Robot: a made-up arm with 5 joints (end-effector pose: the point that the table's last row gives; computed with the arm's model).
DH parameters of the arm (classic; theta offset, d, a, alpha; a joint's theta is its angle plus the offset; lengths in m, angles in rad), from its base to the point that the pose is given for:
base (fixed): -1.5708 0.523 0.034 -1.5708
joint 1: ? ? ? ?
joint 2: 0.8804 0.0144 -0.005 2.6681
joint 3: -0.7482 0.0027 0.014 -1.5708
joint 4: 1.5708 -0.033 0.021 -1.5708
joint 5: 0 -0.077 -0.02 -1.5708
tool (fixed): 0 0.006 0 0
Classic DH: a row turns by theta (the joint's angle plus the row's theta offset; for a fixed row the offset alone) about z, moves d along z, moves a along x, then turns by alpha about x.
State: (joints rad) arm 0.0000 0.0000 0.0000 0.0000 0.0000
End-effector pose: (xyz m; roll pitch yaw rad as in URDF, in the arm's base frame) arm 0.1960 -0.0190 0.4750 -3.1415 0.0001 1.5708
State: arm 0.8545 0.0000 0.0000 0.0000 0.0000
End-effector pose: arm 0.1960 0.0121 0.5028 -3.1415 -0.8544 1.5708
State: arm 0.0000 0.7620 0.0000 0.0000 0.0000
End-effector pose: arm 0.1498 -0.0180 0.4295 -2.4356 0.1323 1.8858
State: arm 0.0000 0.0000 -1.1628 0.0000 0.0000
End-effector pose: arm 0.1053 -0.0190 0.4150 -1.9787 0.0001 1.5708
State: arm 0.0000 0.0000 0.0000 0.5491 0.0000
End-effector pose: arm 0.1841 0.0211 0.4750 -3.1415 0.0000 2.1199
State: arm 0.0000 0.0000 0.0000 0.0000 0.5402
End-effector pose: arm 0.1960 -0.0192 0.4862 -3.1415 0.5403 1.5708
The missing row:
joint 1: -1.2116 0.1131 -0.0111 1.8862
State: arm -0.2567 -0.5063 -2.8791 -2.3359 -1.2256
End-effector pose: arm 0.0807 -0.0847 0.5700 1.8766 1.0050 -0.7007
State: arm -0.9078 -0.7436 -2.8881 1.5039 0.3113
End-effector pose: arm 0.0822 0.0359 0.4599 -1.2825 -0.8759 1.0571
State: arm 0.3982 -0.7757 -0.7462 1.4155 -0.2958
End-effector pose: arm 0.1406 0.0692 0.5318 2.3898 -0.4428 3.1233
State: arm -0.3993 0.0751 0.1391 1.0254 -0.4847
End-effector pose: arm 0.1551 0.0215 0.4407 -2.8081 -0.1958 2.5242
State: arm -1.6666 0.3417 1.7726 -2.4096 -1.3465
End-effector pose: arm 0.1636 -0.0644 0.5766 0.9602 -0.2396 2.8375
